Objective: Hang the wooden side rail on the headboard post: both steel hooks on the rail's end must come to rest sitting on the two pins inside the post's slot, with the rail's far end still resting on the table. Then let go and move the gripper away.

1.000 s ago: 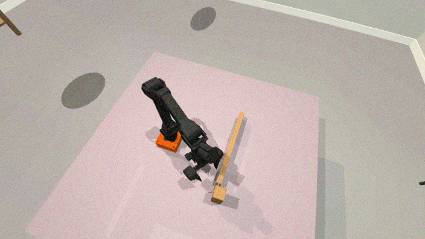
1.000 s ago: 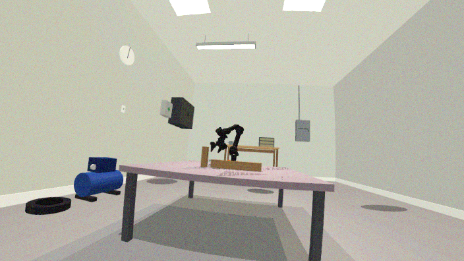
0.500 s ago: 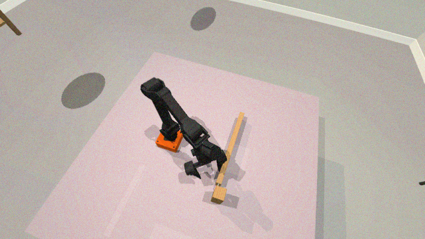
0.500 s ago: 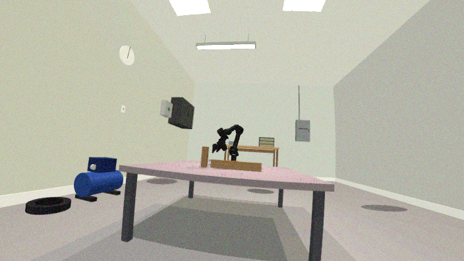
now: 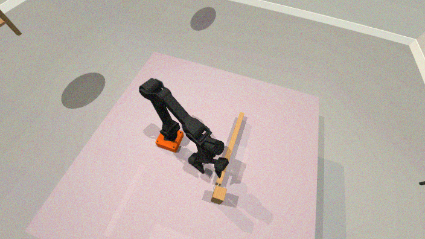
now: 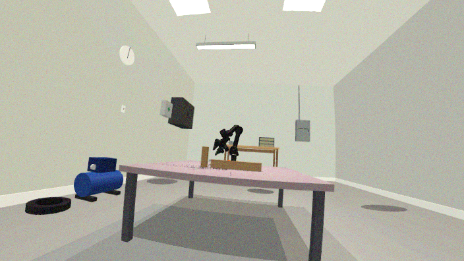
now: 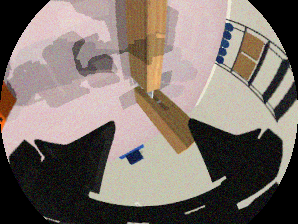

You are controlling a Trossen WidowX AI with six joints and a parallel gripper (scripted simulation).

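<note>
Now: the headboard post 4 cm ahead of my gripper tip, 8 cm to the right of it and 5 cm below it.
</note>
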